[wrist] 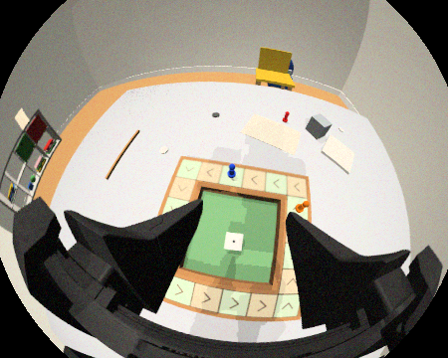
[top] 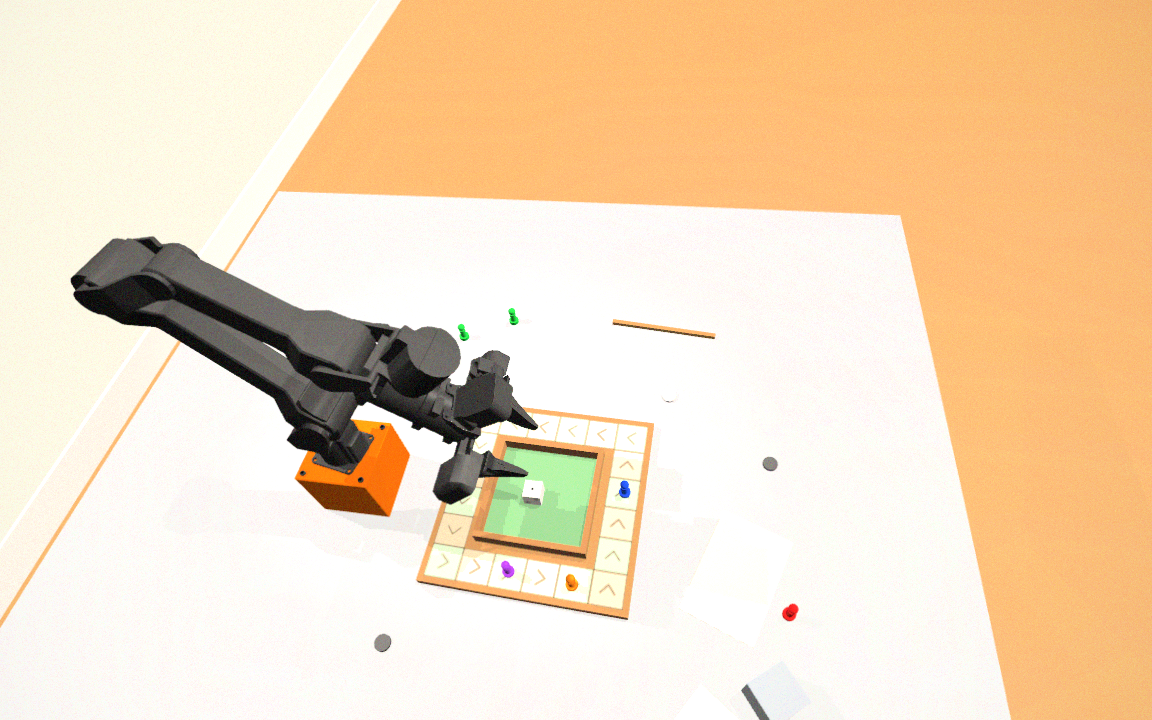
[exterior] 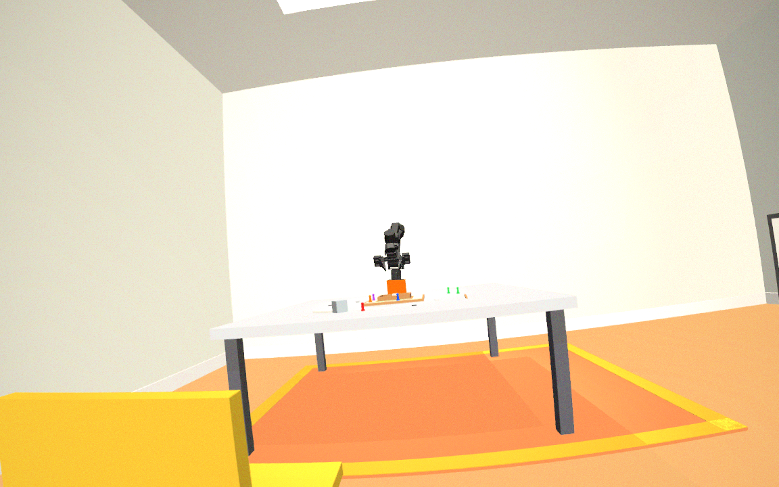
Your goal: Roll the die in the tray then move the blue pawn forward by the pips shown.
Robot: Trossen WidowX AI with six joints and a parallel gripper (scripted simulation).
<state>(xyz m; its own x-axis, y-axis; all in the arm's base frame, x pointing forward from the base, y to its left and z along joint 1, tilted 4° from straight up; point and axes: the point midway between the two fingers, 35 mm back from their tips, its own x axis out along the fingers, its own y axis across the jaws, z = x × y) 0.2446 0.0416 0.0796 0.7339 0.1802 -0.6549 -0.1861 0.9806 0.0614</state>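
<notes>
Now: the blue pawn 13 cm below my gripper tip, 11 cm ahead of it and 4 cm to the left of it. Round my gripper tip: green tray (15 cm below); then purple pawn (13 cm below, 11 cm to the right, 1 cm behind); then white die (13 cm below, 2 cm behind).
</notes>
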